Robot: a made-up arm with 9 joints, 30 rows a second.
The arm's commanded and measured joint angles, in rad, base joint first. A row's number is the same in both.
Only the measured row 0 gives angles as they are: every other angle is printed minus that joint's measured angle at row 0.
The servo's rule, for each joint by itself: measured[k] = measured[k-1] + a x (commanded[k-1-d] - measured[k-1]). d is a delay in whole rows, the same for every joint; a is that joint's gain. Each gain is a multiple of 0.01, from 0.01 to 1. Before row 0 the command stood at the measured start. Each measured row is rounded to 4 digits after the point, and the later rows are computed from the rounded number. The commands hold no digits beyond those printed.
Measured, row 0:
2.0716 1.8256 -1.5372 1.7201 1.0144 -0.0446 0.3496 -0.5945 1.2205
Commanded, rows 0 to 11:
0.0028 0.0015 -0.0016 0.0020 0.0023 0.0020 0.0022 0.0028 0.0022
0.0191 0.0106 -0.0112 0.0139 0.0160 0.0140 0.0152 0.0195 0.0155
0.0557 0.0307 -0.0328 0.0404 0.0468 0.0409 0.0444 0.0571 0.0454
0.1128 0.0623 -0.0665 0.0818 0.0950 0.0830 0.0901 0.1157 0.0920
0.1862 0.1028 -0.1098 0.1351 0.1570 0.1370 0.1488 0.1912 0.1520
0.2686 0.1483 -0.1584 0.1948 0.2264 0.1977 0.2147 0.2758 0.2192
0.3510 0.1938 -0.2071 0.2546 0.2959 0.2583 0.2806 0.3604 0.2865
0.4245 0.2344 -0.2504 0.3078 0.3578 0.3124 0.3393 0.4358 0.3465
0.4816 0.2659 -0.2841 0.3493 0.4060 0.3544 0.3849 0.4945 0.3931
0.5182 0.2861 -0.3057 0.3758 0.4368 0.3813 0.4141 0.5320 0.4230
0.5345 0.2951 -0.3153 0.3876 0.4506 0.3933 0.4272 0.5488 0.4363
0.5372 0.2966 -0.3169 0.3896 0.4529 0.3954 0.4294 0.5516 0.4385
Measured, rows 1 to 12:
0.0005 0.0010 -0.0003 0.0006 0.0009 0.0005 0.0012 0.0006 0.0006
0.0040 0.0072 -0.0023 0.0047 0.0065 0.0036 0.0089 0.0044 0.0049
0.0138 0.0225 -0.0078 0.0158 0.0214 0.0122 0.0284 0.0149 0.0166
0.0326 0.0484 -0.0184 0.0363 0.0486 0.0285 0.0623 0.0351 0.0385
0.0618 0.0838 -0.0349 0.0669 0.0887 0.0535 0.1099 0.0663 0.0714
0.1011 0.1257 -0.0571 0.1065 0.1396 0.0867 0.1675 0.1082 0.1143
0.1486 0.1700 -0.0841 0.1524 0.1974 0.1262 0.2297 0.1586 0.1642
0.2010 0.2119 -0.1140 0.2006 0.2567 0.1690 0.2900 0.2140 0.2171
0.2543 0.2470 -0.1446 0.2467 0.3119 0.2116 0.3422 0.2701 0.2681
0.3044 0.2724 -0.1736 0.2867 0.3581 0.2506 0.3817 0.3225 0.3130
0.3481 0.2872 -0.1991 0.3180 0.3923 0.2834 0.4067 0.3678 0.3488
0.3840 0.2933 -0.2203 0.3402 0.4147 0.3092 0.4192 0.4046 0.3748
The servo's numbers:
d 0
a 0.19 0.65 0.18 0.31 0.37 0.23 0.55 0.20 0.29

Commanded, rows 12 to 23:
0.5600 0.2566 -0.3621 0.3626 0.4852 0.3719 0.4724 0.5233 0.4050
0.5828 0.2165 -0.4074 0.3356 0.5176 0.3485 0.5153 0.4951 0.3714
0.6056 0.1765 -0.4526 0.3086 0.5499 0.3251 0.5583 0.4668 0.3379
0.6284 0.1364 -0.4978 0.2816 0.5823 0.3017 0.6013 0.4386 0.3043
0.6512 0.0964 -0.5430 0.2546 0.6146 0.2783 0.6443 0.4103 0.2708
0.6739 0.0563 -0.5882 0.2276 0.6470 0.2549 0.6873 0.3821 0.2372
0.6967 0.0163 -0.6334 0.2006 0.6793 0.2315 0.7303 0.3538 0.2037
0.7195 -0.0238 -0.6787 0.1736 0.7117 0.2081 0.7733 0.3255 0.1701
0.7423 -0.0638 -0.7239 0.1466 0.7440 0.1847 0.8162 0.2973 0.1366
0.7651 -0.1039 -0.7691 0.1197 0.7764 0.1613 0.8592 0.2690 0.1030
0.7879 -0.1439 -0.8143 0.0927 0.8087 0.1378 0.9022 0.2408 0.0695
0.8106 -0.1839 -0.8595 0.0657 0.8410 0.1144 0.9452 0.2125 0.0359
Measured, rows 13 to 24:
0.4174 0.2694 -0.2458 0.3471 0.4408 0.3236 0.4485 0.4283 0.3836
0.4488 0.2350 -0.2749 0.3435 0.4692 0.3293 0.4852 0.4417 0.3801
0.4786 0.1970 -0.3069 0.3327 0.4991 0.3283 0.5254 0.4467 0.3679
0.5071 0.1576 -0.3413 0.3169 0.5299 0.3222 0.5671 0.4451 0.3495
0.5345 0.1178 -0.3776 0.2976 0.5612 0.3121 0.6096 0.4381 0.3267
0.5610 0.0778 -0.4155 0.2759 0.5929 0.2989 0.6523 0.4269 0.3007
0.5868 0.0378 -0.4547 0.2526 0.6249 0.2834 0.6952 0.4123 0.2726
0.6120 -0.0022 -0.4950 0.2281 0.6570 0.2661 0.7382 0.3949 0.2429
0.6368 -0.0422 -0.5362 0.2028 0.6892 0.2474 0.7811 0.3754 0.2121
0.6612 -0.0823 -0.5781 0.1770 0.7215 0.2276 0.8241 0.3541 0.1805
0.6853 -0.1223 -0.6206 0.1509 0.7538 0.2069 0.8671 0.3314 0.1483
0.7091 -0.1623 -0.6636 0.1245 0.7861 0.1856 0.9101 0.3076 0.1157

